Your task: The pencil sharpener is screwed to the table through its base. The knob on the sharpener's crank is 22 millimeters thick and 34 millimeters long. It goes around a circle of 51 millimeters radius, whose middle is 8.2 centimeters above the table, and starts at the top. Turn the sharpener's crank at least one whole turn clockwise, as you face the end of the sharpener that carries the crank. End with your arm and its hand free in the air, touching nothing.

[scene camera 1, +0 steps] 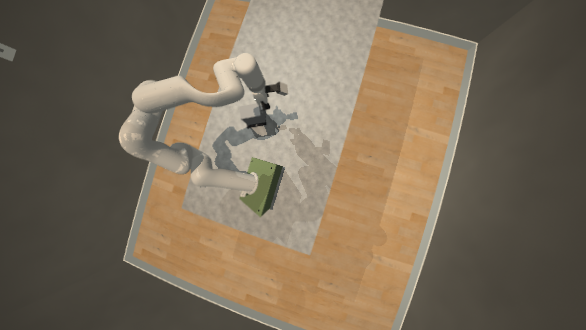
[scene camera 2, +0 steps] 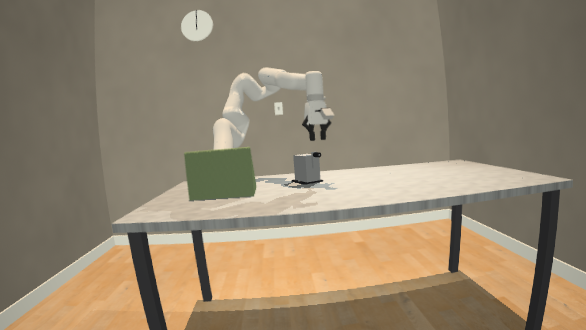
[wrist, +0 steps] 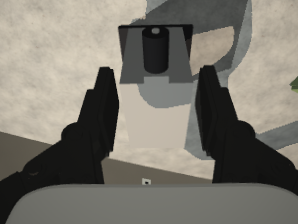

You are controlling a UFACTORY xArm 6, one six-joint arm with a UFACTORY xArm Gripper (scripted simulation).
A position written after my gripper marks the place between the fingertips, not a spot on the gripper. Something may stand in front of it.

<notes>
I see my gripper (wrist: 156,84) and a black crank knob (wrist: 155,46).
</notes>
